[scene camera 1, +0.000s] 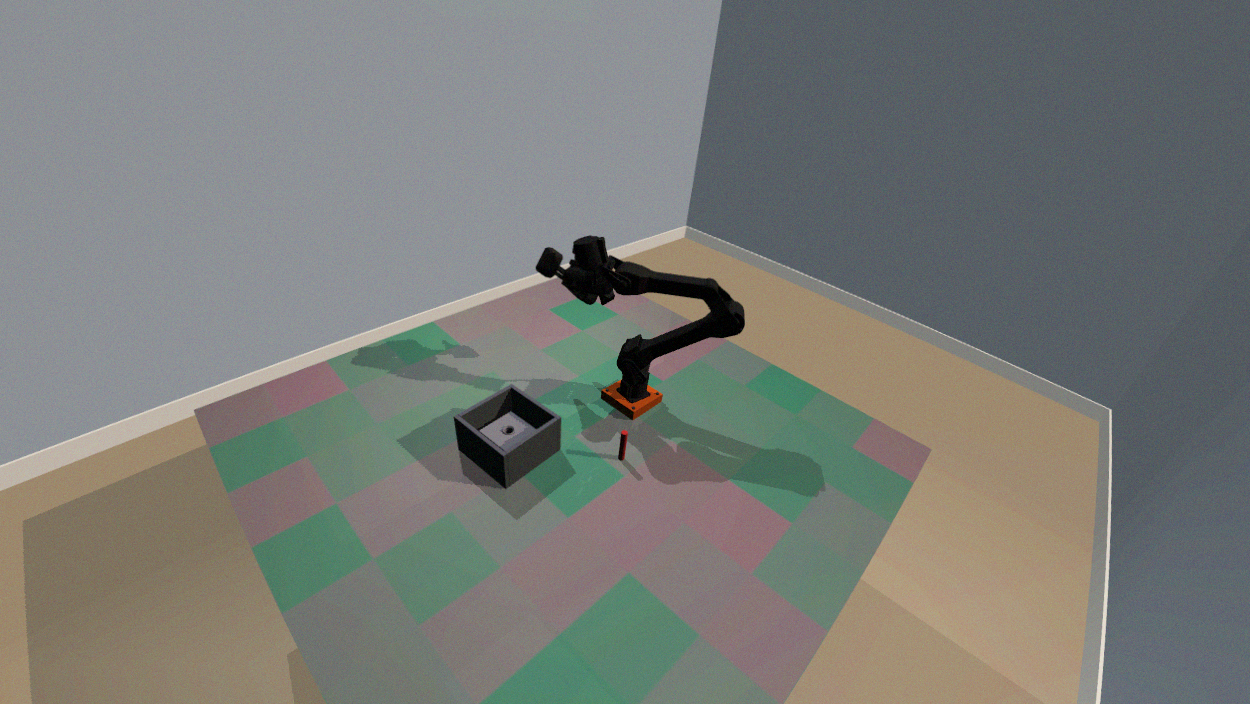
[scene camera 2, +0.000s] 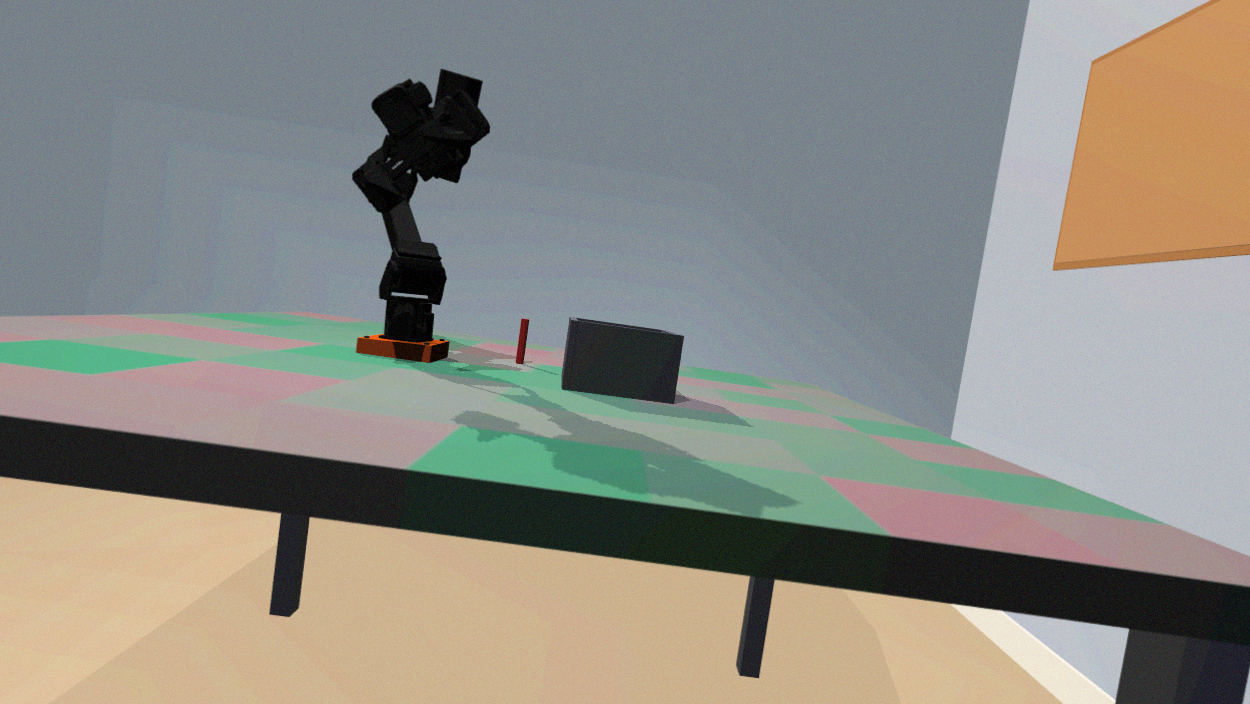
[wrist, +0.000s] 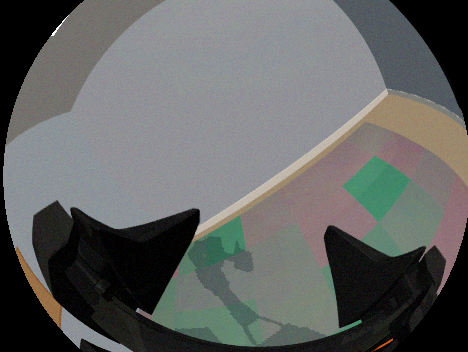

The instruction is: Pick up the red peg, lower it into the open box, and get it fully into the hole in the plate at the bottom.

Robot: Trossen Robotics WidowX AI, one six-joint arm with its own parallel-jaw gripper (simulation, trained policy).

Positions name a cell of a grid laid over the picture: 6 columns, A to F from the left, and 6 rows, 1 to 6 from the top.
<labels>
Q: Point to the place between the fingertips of the gripper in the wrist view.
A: D4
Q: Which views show the grey plate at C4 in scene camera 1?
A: Scene camera 1 only.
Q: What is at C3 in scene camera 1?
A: The gripper.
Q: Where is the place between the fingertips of the gripper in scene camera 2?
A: At B2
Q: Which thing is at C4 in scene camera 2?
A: A dark box.
</labels>
